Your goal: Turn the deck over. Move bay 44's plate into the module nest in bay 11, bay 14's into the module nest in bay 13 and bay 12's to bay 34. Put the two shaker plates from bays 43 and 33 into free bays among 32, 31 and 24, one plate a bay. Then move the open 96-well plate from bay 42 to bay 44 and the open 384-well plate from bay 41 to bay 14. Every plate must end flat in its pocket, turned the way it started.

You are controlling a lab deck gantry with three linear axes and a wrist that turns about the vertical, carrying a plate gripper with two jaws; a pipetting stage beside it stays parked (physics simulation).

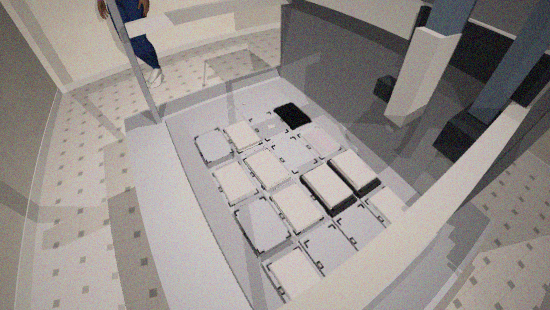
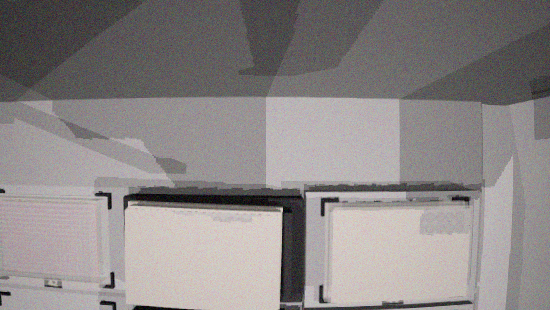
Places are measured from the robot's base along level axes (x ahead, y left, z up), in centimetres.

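Where they show: gripper, fingertip midpoint: point(image 1: 430, 179); robot's base at its link origin: point(image 1: 196, 142).
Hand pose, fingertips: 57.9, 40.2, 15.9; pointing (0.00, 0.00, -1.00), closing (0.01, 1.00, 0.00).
Observation:
Each offset is from my fingertips to the top centre of the thing, as dx, dy, dz.
Bay 44's pale plate {-2.3, -3.8, -13.0} point(image 1: 387, 204) point(image 2: 400, 252) lies flat. Two pale plates stand on black shakers: bay 43's plate {-18.8, -3.8, -12.2} point(image 1: 355, 169) point(image 2: 202, 255) and bay 33's plate {-18.8, -14.6, -12.2} point(image 1: 329, 185). The pinkish open 96-well plate {-35.1, -3.8, -14.5} point(image 1: 321, 140) point(image 2: 50, 237) lies in bay 42. A black plate {-51.5, -3.8, -14.5} point(image 1: 292, 115) is in bay 41. Bay 14's plate {-2.3, -35.9, -13.0} point(image 1: 293, 270) and bay 12's plate {-35.1, -35.9, -14.5} point(image 1: 235, 181) are flat. The nests in bay 11 {-51.5, -35.9, -13.7} point(image 1: 214, 145) and bay 13 {-18.8, -35.9, -13.7} point(image 1: 262, 225) hold no visible pale plate. Bays 24, 31, 32 and 34 show no plate. The gripper jaws do not show.
Pale plates {-51.5, -25.2, -14.5} point(image 1: 242, 135) {-34.2, -25.2, -14.2} point(image 1: 267, 168) {-18.7, -25.2, -14.5} point(image 1: 297, 206) stand in bays 21, 22 and 23. A white column point(image 1: 417, 75) hangs over the deck's far right side. A pale beam point(image 1: 440, 205) crosses the front right.

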